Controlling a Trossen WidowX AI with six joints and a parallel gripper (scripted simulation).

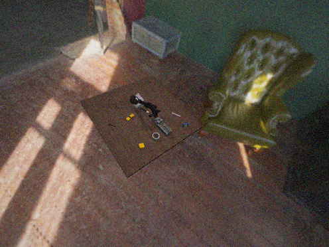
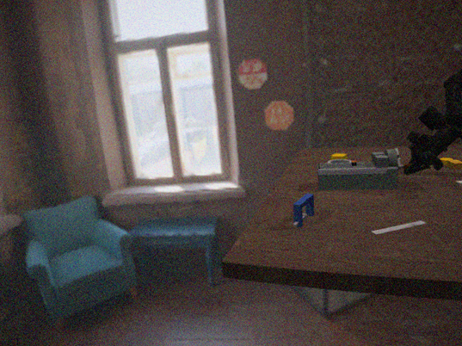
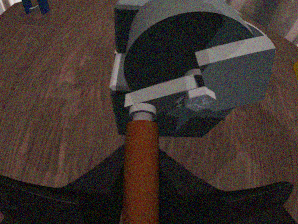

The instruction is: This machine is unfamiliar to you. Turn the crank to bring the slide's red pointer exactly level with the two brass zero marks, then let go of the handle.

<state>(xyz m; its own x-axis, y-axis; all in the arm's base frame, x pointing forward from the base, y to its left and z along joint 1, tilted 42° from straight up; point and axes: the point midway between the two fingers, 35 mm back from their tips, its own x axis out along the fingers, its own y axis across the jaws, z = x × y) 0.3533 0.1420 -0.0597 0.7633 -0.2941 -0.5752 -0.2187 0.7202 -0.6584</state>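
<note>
Right now my gripper tip is 3 cm below the crank handle and 2 cm past it. From my gripper tip the other things lie so: blue u-shaped piece: 35 cm to the left, 26 cm ahead, 1 cm below; then white strip: 34 cm to the left, 5 cm below, 2 cm ahead; then red pointer: 17 cm ahead, 3 cm above, 1 cm to the left.
</note>
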